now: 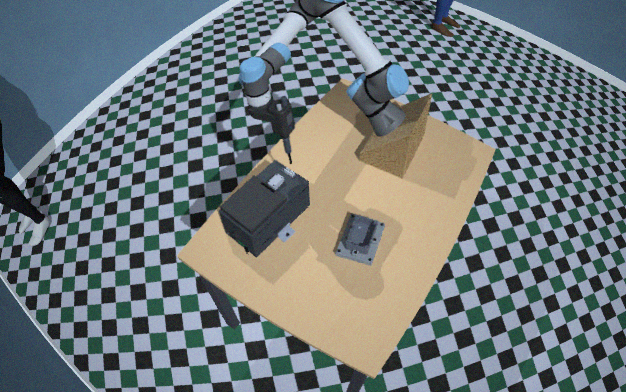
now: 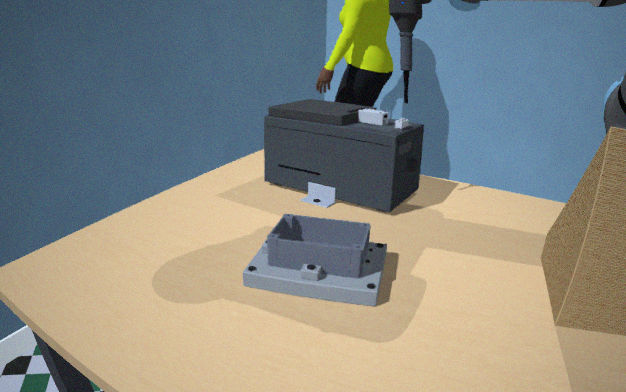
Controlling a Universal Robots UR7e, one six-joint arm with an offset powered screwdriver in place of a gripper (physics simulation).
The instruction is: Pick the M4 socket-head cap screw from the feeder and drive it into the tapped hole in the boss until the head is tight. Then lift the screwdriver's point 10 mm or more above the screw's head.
In view: a light grey base plate point(image 2: 288, 281) and a dark screw feeder point(image 2: 372, 175).
The dark screw feeder is seen too in image 1 point(image 1: 297, 202).
